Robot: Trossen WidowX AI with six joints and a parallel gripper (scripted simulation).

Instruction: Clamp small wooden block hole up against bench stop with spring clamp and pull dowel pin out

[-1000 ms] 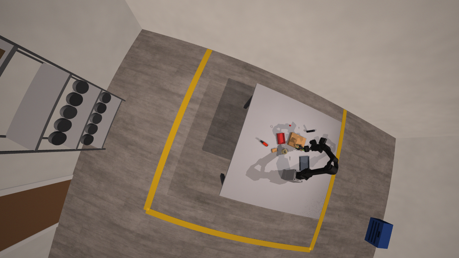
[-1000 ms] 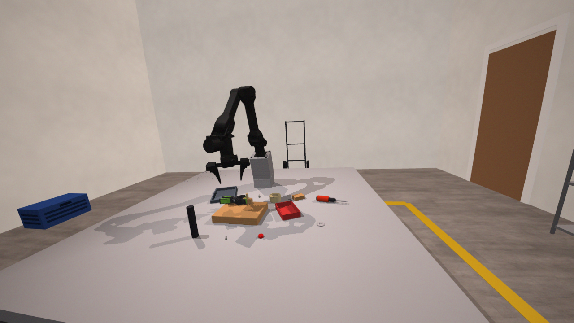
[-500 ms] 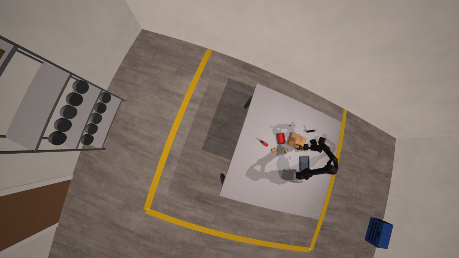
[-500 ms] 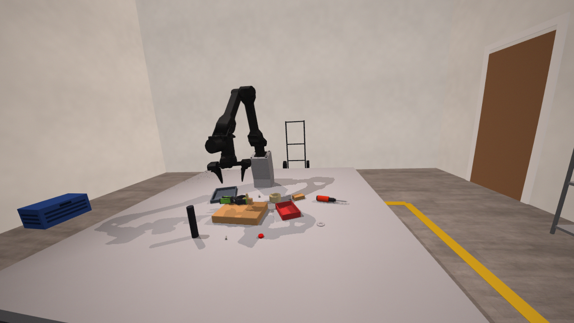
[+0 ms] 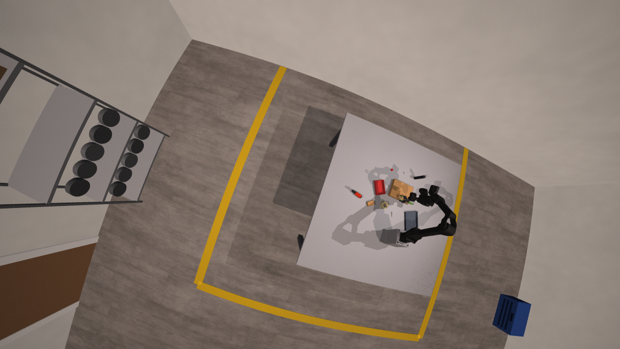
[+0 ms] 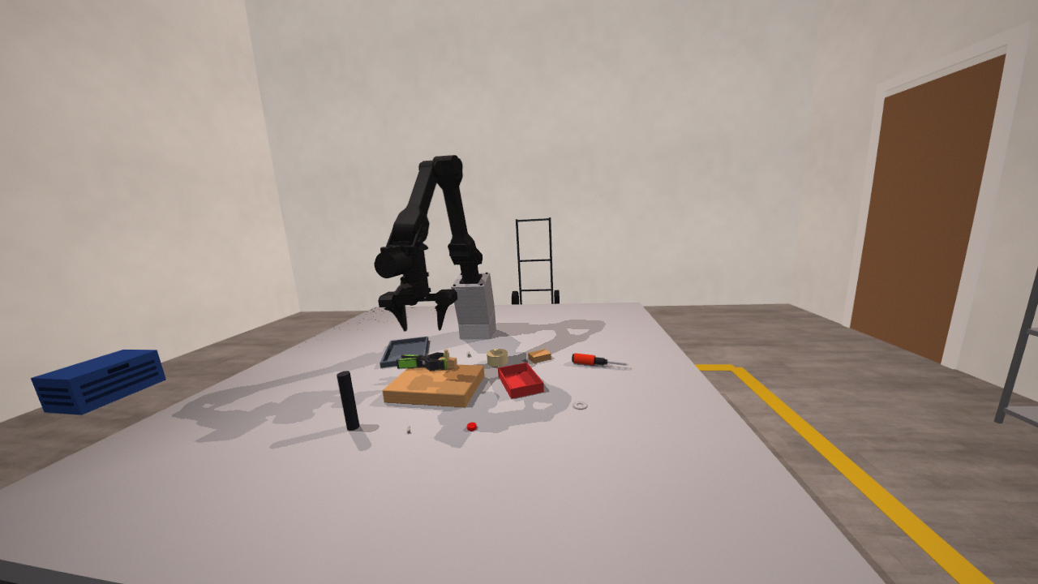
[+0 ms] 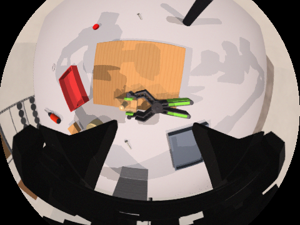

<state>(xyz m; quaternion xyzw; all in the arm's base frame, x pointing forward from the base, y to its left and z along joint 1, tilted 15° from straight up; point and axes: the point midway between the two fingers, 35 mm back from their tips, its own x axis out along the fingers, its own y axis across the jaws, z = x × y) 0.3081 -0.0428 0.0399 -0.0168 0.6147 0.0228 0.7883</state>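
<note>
Right now the dowel pin is 11 cm below my hand and 6 cm to the left of it. The rest, counted from my hand: bench stop (13 cm below, 5 cm to the left, 2 cm behind); wooden board (15 cm below, 5 cm to the left, 5 cm ahead); small wooden block (13 cm below, 6 cm to the left).
</note>
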